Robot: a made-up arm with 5 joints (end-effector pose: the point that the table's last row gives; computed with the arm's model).
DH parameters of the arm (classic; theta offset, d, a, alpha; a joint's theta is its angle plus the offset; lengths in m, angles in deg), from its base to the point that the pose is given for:
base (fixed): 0 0 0.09 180
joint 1: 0 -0.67 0 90
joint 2: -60.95 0 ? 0
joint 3: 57.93 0 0.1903 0
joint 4: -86.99 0.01 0.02 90
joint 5: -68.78 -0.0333 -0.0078 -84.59
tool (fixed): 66.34 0.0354 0 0
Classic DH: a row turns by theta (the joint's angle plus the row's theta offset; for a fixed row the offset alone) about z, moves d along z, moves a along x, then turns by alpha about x.
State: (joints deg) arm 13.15 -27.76 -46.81 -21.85 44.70
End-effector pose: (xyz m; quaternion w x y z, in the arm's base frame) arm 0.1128 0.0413 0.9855 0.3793 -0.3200 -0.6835 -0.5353
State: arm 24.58 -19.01 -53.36 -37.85 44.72
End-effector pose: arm 0.1362 0.0288 0.9743 0.2316 -0.3377 -0.7074 -0.5762
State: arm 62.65 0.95 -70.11 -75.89 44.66
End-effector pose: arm 0.1622 -0.0409 0.9352 0.1931 0.4476 0.7024 0.5186
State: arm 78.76 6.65 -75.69 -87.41 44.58
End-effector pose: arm 0.1501 -0.0700 0.9216 0.3271 0.5039 0.6723 0.4326
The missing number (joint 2, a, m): 0.103
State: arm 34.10 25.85 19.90 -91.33 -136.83
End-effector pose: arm 0.2718 -0.1535 0.6298 0.5615 0.7706 -0.3007 0.0223
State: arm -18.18 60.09 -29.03 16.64 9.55
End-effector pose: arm 0.3883 0.1345 0.5911 0.9039 -0.3458 0.2401 0.0755
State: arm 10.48 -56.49 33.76 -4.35 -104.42
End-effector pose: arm 0.2194 -0.0484 0.8861 0.7229 0.6718 -0.1330 -0.0914
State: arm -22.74 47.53 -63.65 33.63 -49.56
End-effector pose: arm 0.3897 0.1258 0.7995 0.9638 0.1803 0.1884 -0.0564
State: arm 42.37 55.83 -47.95 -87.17 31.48
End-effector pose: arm 0.3133 -0.1458 0.6990 0.4099 -0.4482 -0.5380 -0.5845
